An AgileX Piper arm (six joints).
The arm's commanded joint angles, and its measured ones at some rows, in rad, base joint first. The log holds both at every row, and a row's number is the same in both.
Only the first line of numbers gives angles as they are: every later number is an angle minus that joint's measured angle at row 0.
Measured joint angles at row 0:
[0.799, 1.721, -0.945, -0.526, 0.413, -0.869]
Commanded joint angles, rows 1 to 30:
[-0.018, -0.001, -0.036, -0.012, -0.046, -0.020]
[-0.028, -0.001, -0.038, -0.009, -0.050, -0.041]
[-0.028, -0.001, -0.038, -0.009, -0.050, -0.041]
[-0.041, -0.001, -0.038, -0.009, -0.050, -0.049]
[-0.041, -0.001, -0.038, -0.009, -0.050, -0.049]
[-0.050, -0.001, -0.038, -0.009, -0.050, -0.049]
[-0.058, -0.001, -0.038, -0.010, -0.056, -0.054]
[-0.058, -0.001, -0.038, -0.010, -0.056, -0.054]
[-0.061, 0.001, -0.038, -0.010, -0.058, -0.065]
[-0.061, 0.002, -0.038, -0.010, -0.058, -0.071]
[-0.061, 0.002, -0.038, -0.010, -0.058, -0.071]
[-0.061, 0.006, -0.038, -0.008, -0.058, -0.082]
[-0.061, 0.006, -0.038, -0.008, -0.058, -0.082]
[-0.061, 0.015, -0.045, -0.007, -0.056, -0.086]
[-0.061, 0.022, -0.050, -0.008, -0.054, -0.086]
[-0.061, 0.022, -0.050, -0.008, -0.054, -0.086]
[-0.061, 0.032, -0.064, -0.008, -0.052, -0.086]
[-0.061, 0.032, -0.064, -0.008, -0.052, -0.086]
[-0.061, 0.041, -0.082, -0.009, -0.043, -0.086]
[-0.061, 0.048, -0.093, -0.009, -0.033, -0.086]
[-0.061, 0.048, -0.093, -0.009, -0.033, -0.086]
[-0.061, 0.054, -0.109, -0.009, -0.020, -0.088]
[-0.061, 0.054, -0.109, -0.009, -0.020, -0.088]
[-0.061, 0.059, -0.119, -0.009, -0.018, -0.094]
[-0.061, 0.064, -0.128, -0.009, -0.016, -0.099]
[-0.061, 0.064, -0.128, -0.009, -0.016, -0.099]
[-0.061, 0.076, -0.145, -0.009, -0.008, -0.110]
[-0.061, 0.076, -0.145, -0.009, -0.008, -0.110]
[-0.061, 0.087, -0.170, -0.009, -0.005, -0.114]
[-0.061, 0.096, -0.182, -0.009, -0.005, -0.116]
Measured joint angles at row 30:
[-0.050, 0.091, -0.138, 0.017, 0.025, -0.127]
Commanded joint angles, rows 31 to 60:
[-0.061, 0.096, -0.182, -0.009, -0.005, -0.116]
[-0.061, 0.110, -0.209, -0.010, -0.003, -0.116]
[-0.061, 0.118, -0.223, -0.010, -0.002, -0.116]
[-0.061, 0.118, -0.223, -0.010, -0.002, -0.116]
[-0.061, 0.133, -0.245, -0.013, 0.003, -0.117]
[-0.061, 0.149, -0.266, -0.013, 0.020, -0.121]
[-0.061, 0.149, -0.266, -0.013, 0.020, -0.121]
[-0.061, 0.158, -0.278, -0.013, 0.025, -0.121]
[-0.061, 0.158, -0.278, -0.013, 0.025, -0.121]
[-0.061, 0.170, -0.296, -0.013, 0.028, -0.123]
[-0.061, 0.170, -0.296, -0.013, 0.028, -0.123]
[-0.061, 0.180, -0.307, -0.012, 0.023, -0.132]
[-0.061, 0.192, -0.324, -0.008, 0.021, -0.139]
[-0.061, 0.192, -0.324, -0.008, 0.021, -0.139]
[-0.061, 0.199, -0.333, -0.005, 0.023, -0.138]
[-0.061, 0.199, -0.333, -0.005, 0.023, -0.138]
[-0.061, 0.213, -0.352, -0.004, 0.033, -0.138]
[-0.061, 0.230, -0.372, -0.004, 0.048, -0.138]
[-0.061, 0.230, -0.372, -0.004, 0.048, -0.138]
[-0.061, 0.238, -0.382, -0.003, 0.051, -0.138]
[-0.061, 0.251, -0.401, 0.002, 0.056, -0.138]
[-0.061, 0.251, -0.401, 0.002, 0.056, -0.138]
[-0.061, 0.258, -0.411, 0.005, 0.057, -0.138]
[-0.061, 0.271, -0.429, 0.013, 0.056, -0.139]
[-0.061, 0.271, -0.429, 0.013, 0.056, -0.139]
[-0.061, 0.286, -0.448, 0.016, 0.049, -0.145]
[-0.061, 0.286, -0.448, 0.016, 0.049, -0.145]
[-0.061, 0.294, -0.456, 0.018, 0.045, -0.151]
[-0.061, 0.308, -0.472, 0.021, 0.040, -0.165]
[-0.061, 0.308, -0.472, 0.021, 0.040, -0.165]
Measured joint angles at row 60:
[-0.056, 0.302, -0.436, 0.030, 0.086, -0.149]
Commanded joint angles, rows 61 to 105:
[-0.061, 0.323, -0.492, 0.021, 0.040, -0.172]
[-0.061, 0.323, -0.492, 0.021, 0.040, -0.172]
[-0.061, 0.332, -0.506, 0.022, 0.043, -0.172]
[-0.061, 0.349, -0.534, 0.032, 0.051, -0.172]
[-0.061, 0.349, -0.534, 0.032, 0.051, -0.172]
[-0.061, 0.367, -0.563, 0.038, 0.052, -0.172]
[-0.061, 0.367, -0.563, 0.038, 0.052, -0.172]
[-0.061, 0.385, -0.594, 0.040, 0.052, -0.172]
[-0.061, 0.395, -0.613, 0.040, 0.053, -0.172]
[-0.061, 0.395, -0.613, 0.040, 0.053, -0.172]
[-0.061, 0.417, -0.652, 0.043, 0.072, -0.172]
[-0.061, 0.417, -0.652, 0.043, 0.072, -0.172]
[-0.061, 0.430, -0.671, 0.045, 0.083, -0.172]
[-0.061, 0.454, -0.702, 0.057, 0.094, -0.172]
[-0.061, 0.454, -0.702, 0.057, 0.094, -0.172]
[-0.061, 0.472, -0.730, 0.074, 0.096, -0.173]
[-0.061, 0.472, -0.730, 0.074, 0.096, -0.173]
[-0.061, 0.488, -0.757, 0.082, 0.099, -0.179]
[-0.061, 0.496, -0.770, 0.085, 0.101, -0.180]
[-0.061, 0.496, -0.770, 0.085, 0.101, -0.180]
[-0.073, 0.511, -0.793, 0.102, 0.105, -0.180]
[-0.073, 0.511, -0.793, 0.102, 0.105, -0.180]
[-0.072, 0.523, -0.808, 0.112, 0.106, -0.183]
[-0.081, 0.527, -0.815, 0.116, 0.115, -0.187]
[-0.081, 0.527, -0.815, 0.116, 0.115, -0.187]
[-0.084, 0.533, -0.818, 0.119, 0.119, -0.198]
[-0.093, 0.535, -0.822, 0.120, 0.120, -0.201]
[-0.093, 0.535, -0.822, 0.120, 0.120, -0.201]
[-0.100, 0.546, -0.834, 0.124, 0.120, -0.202]
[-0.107, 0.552, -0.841, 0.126, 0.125, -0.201]
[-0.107, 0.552, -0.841, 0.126, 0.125, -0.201]
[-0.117, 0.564, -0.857, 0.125, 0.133, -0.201]
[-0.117, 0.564, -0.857, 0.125, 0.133, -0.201]
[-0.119, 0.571, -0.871, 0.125, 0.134, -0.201]
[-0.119, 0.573, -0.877, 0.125, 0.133, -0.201]
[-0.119, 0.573, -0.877, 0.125, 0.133, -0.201]
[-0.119, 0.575, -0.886, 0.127, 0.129, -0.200]
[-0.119, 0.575, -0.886, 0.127, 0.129, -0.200]
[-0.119, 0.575, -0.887, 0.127, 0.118, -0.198]
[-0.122, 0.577, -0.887, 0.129, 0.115, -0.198]
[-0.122, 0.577, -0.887, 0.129, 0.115, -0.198]
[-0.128, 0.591, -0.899, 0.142, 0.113, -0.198]
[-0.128, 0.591, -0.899, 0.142, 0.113, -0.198]
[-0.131, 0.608, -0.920, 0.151, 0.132, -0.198]
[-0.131, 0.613, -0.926, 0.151, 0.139, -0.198]
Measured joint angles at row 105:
[-0.123, 0.610, -0.892, 0.156, 0.174, -0.198]
